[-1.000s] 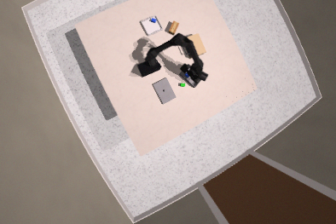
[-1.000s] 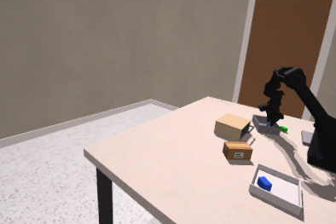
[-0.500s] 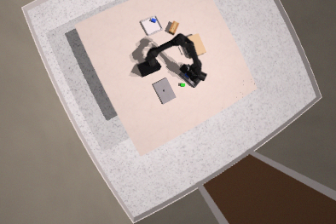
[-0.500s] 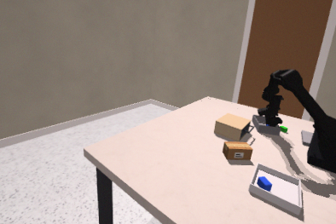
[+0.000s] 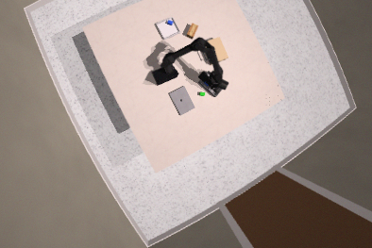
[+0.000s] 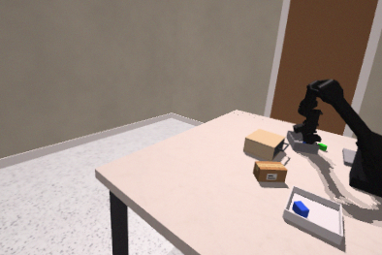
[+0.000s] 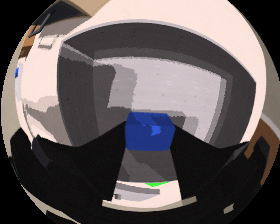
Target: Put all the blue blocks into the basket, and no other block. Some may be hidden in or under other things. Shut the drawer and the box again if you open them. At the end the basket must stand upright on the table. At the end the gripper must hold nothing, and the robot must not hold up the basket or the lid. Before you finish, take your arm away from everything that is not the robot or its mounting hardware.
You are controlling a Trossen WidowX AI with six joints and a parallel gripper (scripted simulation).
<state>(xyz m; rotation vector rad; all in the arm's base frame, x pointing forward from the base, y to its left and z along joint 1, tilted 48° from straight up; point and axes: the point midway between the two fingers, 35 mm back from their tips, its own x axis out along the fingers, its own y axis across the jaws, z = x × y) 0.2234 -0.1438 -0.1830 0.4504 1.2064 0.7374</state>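
Now: the grey box 30 mm below my hand, 20 mm to the right of it and 20 mm ahead of it. From my hand the other things lie so: tan drawer unit: 200 mm ahead, 180 mm to the left, 10 mm below; then grey lid: 240 mm behind, 30 mm below, 10 mm to the right; then green block: 80 mm behind, 50 mm to the right, 30 mm below.
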